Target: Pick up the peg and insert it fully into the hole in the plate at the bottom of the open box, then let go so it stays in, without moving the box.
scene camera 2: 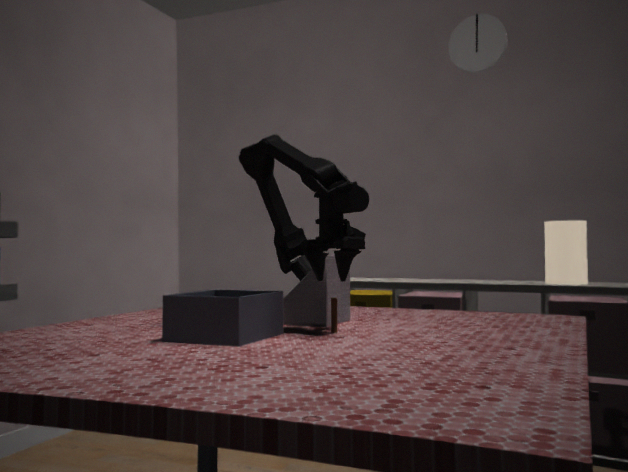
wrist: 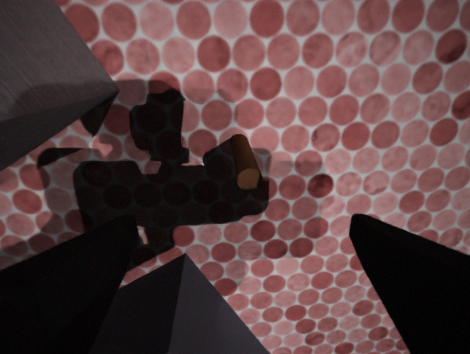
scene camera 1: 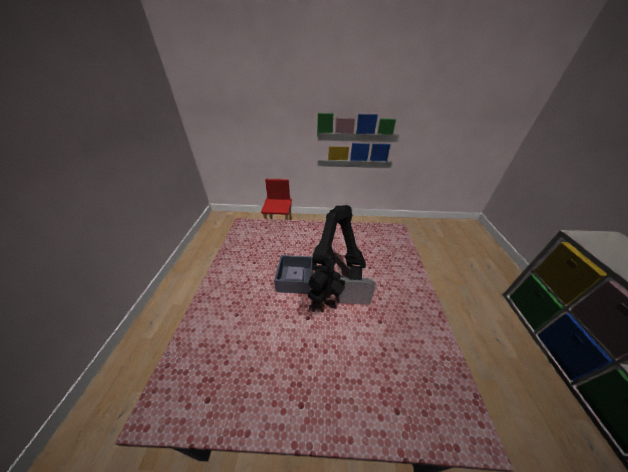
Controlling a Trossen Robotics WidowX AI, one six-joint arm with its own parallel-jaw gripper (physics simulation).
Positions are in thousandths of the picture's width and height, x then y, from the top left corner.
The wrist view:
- my gripper: 520,634
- grey-blue box: 373,852
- brown peg: 531,504
